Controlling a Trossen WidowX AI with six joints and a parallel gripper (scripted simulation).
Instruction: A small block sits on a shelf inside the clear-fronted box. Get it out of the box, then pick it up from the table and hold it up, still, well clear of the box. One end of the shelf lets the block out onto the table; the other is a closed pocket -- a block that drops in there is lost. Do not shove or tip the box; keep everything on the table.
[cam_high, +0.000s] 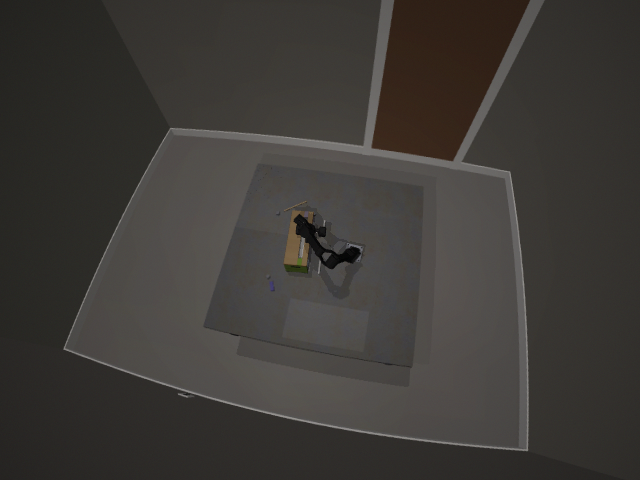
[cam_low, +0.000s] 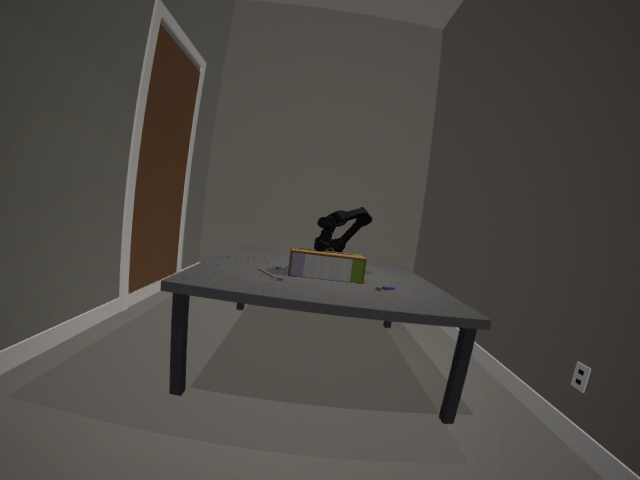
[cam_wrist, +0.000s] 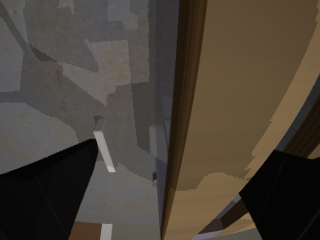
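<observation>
Right now my gripper tip is 6 cm short of the purple block and 1 cm to the left of it. Round my gripper tip: thin wooden stick: 21 cm to the right, 20 cm ahead, 8 cm below; box: 6 cm to the left, 3 cm below, 2 cm ahead.
</observation>
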